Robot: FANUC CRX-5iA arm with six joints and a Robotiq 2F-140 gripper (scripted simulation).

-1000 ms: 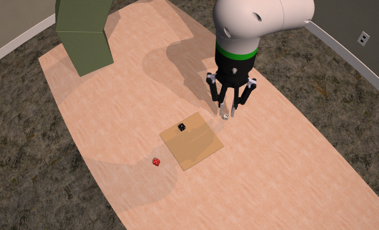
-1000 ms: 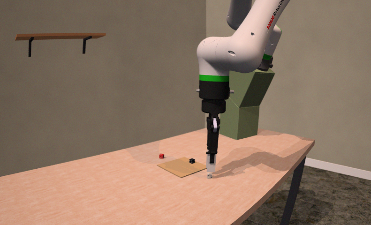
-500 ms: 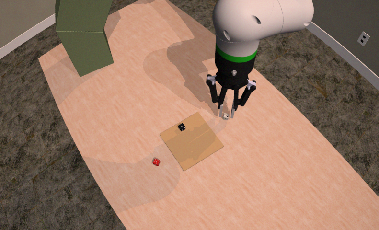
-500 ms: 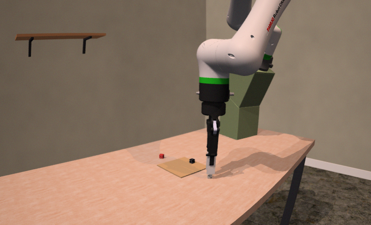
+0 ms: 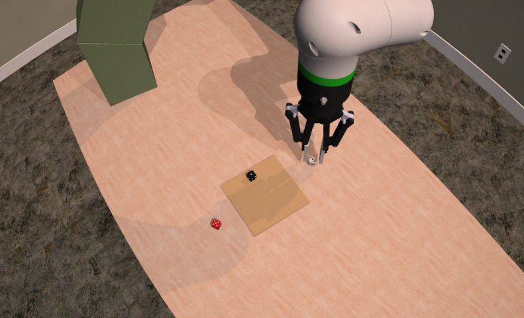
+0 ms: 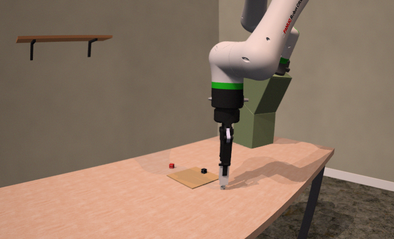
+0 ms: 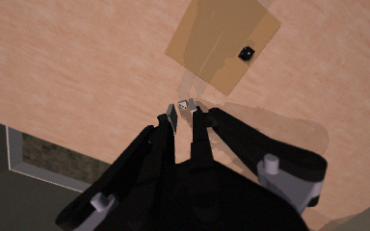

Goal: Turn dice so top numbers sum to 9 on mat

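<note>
Right now my hand is 50 mm above the white die. From my hand the other things lie so: tan square mat 130 mm to the right, 50 mm below; then black die 130 mm to the right, 40 mm below, 40 mm behind; then red die 260 mm to the right, 50 mm below, 10 mm ahead.
</note>
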